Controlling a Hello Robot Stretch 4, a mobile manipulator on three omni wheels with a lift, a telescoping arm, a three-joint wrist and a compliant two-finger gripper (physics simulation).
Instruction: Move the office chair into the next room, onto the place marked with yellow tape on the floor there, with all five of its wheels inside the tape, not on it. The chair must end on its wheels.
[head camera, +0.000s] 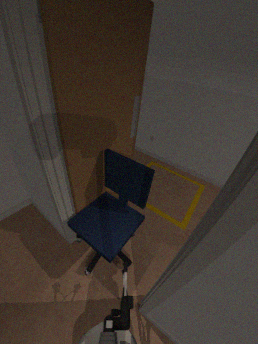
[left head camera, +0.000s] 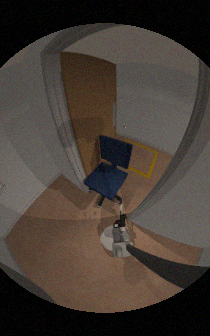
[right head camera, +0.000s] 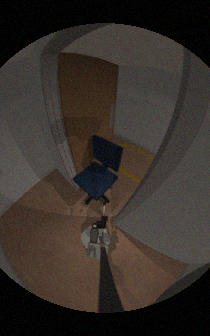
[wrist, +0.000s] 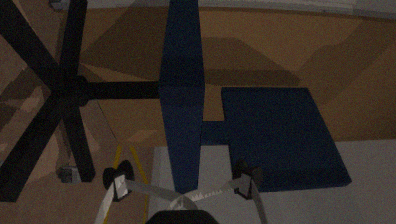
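Note:
The office chair (head camera: 106, 225) (left head camera: 106, 180) (right head camera: 96, 180) (wrist: 182, 115) has a dark blue seat and backrest and a black base. It stands upright on its wheels in the doorway, close to the left jamb, with its backrest on the far side. The yellow tape outline (head camera: 178, 174) (left head camera: 153, 164) (right head camera: 131, 175) (wrist: 140, 167) lies on the floor behind it to the right; the backrest hides its left part in the head view. My gripper (head camera: 125, 270) (left head camera: 120, 205) (right head camera: 104, 204) (wrist: 183, 173) is open on the chair's near side, at its right, with no part of the chair gripped.
A brown door (head camera: 95, 75) (left head camera: 90, 100) stands beyond the chair on the left. The left door jamb (head camera: 42, 120) is close to the seat. The right wall (head camera: 215, 260) ends at a corner close to my gripper's right. A grey wall (head camera: 200, 100) rises behind the tape.

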